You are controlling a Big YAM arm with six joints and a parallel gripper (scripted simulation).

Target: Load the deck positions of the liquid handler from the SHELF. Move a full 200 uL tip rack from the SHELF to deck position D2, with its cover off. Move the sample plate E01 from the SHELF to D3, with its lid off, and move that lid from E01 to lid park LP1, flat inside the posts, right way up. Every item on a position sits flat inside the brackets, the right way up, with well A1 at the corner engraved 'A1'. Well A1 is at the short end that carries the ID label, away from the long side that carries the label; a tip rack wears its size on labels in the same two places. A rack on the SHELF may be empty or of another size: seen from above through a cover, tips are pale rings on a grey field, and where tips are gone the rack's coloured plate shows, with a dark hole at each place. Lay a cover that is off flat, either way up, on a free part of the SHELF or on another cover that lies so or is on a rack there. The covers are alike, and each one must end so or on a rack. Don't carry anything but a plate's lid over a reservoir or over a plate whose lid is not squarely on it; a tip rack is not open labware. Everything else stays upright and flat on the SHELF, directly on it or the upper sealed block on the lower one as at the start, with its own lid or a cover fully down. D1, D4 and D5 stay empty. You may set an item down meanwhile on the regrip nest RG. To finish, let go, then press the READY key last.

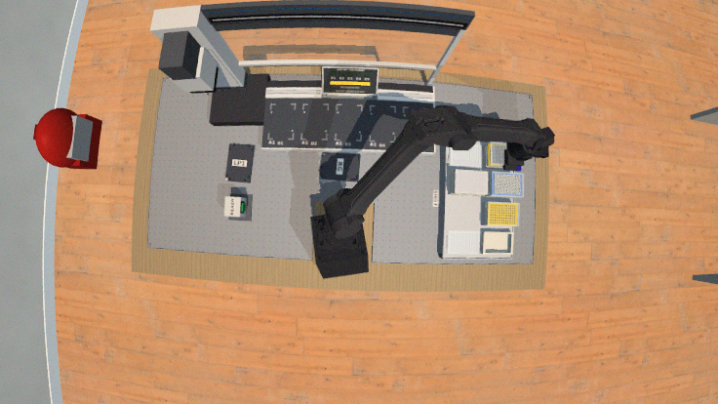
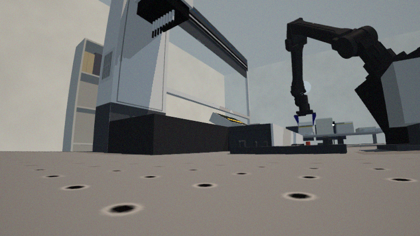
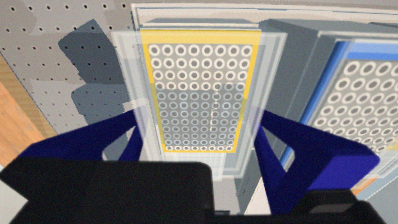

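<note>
Right now the yellow tip rack is 10 mm behind my hand, 10 mm to the left of it and 30 mm below it. Also, from my hand: clear plate lid 10 mm ahead, 130 mm to the left, 60 mm below; then clear tip rack cover 10 mm above; then sample plate 10 mm ahead, 130 mm to the left, 70 mm below.
</note>
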